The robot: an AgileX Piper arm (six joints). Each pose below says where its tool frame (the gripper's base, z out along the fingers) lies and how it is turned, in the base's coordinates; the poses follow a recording.
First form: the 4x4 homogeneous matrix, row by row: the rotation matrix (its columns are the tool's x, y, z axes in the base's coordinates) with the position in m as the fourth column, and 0 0 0 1 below. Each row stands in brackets.
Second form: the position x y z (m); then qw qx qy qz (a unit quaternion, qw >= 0). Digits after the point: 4 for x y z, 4 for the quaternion.
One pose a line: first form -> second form
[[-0.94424, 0.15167, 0.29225, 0.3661], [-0.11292, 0.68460, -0.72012, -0.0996], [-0.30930, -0.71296, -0.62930, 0.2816], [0, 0, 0, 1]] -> 0.3661, -0.0996, 0.2816, 0.1666, 0.0107, 0.9025, -0.3970
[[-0.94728, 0.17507, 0.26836, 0.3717], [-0.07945, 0.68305, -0.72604, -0.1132], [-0.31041, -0.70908, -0.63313, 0.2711], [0, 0, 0, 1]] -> 0.3717, -0.1132, 0.2711, 0.1602, 0.0265, 0.9033, -0.3972
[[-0.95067, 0.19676, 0.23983, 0.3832], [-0.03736, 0.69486, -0.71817, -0.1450], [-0.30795, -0.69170, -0.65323, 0.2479], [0, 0, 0, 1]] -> 0.3832, -0.1450, 0.2479, 0.1508, 0.0439, 0.9081, -0.3881
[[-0.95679, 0.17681, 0.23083, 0.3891], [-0.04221, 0.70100, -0.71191, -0.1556], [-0.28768, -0.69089, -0.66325, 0.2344], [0, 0, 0, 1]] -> 0.3891, -0.1556, 0.2344, 0.1423, 0.0369, 0.9112, -0.3849
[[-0.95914, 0.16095, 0.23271, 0.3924], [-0.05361, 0.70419, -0.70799, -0.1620], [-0.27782, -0.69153, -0.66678, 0.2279], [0, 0, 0, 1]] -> 0.3924, -0.1620, 0.2279, 0.1399, 0.0294, 0.9124, -0.3835
